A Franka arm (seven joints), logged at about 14 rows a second.
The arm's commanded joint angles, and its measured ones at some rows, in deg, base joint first. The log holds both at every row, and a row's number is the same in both.
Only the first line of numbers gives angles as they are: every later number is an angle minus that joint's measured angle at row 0.
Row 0, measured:
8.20 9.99 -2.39 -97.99 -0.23 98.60 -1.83
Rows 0 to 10, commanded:
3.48 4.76 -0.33 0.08 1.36 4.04 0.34
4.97 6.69 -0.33 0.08 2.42 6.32 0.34
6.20 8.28 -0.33 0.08 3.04 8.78 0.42
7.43 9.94 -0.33 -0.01 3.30 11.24 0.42
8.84 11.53 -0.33 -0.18 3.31 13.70 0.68
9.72 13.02 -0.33 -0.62 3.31 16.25 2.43
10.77 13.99 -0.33 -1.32 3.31 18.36 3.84
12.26 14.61 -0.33 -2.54 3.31 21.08 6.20
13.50 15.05 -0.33 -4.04 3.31 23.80 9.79
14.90 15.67 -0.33 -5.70 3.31 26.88 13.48
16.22 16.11 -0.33 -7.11 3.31 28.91 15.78
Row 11, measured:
13.61 16.49 0.15 -3.54 2.70 24.69 10.97
